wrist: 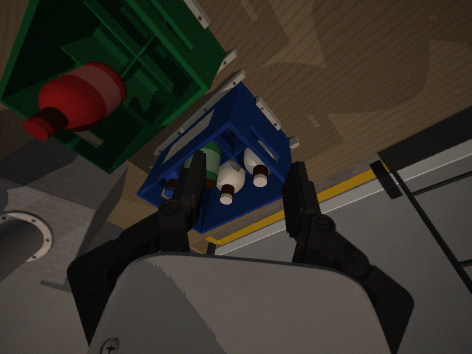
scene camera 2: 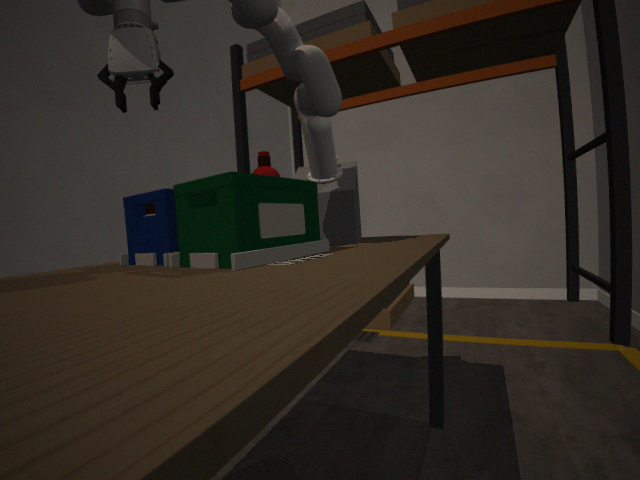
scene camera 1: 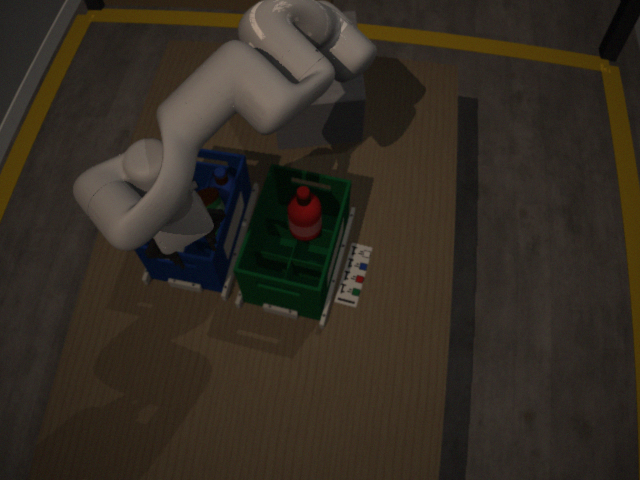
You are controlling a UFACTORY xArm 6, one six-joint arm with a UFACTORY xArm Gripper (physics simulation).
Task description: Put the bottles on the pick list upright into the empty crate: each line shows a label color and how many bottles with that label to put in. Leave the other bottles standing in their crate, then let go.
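Places are measured from the arm's base along level axes (x right, y ahead, z up), in millimetres.
Where they show: gripper, between the fingertips: point(wrist: 246, 170) point(scene camera 2: 138, 108) point(scene camera 1: 196, 254); arm's base, origin of its link: point(wrist: 23, 235) point(scene camera 2: 325, 175).
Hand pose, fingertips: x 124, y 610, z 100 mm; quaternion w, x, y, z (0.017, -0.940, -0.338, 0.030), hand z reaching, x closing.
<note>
Each offset is from my fingertips to the top centre of the thing. "pt": to the spot under its first point. Level surfaces: height alone.
My gripper point(scene camera 1: 195, 254) point(scene camera 2: 138, 108) point(wrist: 246, 170) is open and empty, high above the blue crate {dx +99, dy -202, dz -162 mm} point(scene camera 1: 206, 273) point(scene camera 2: 149, 232) point(wrist: 215, 215). In that crate stand a blue-capped bottle {dx +52, dy -289, dz -174 mm} point(scene camera 1: 221, 175) point(wrist: 171, 189), a green-labelled bottle {dx +53, dy -198, dz -170 mm} point(scene camera 1: 215, 202) point(wrist: 212, 162) and two white-capped bottles, one {dx +143, dy -208, dz -174 mm} point(wrist: 230, 177) beside the green label and another {dx +146, dy -115, dz -174 mm} point(wrist: 256, 160) nearer the crate's end; the arm hides these two in scene camera 1. A red bottle {dx -158, dy -212, dz -88 mm} point(scene camera 1: 305, 217) point(scene camera 2: 264, 171) point(wrist: 82, 97) stands upright in the green crate {pt dx -129, dy -38, dz -253 mm} point(scene camera 1: 279, 297) point(scene camera 2: 206, 227). The pick list {dx -280, dy -154, dz -335 mm} point(scene camera 1: 354, 273) shows white, blue, red and green squares; its counts are unreadable.
Pale guide strips point(scene camera 1: 185, 284) point(scene camera 2: 279, 254) edge both crates on the wooden table {dz -337 mm} point(scene camera 1: 403, 335) point(scene camera 2: 232, 320). The crates stand side by side with a narrow gap. The grey arm pedestal point(scene camera 1: 343, 113) point(scene camera 2: 348, 206) is behind them. A tall rack point(scene camera 2: 568, 180) stands beyond the table.
</note>
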